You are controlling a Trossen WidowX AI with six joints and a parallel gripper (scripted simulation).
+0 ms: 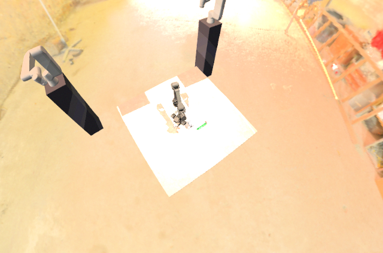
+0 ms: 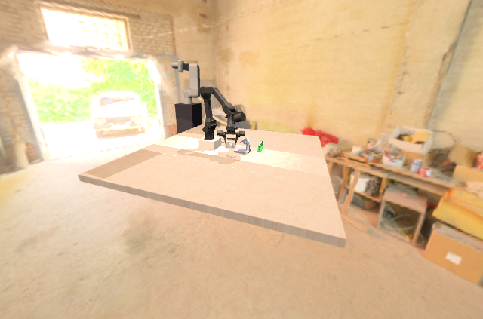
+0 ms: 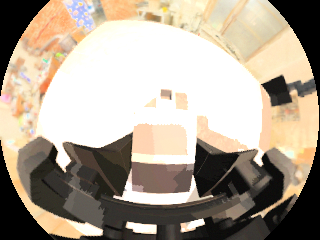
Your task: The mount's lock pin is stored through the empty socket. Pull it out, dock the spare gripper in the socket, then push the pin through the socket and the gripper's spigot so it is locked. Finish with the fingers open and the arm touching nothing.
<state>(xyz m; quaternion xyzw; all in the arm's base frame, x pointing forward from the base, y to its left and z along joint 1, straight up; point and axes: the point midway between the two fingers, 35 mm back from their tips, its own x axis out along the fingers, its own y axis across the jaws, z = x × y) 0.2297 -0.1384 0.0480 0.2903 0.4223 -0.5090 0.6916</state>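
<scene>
Right now the grey mount is 6 cm ahead of my gripper tip, 15 cm to the left of it and 3 cm below it. Round my gripper tip: green strip 16 cm ahead, 25 cm to the left, 6 cm below; then spare gripper 2 cm above.
</scene>
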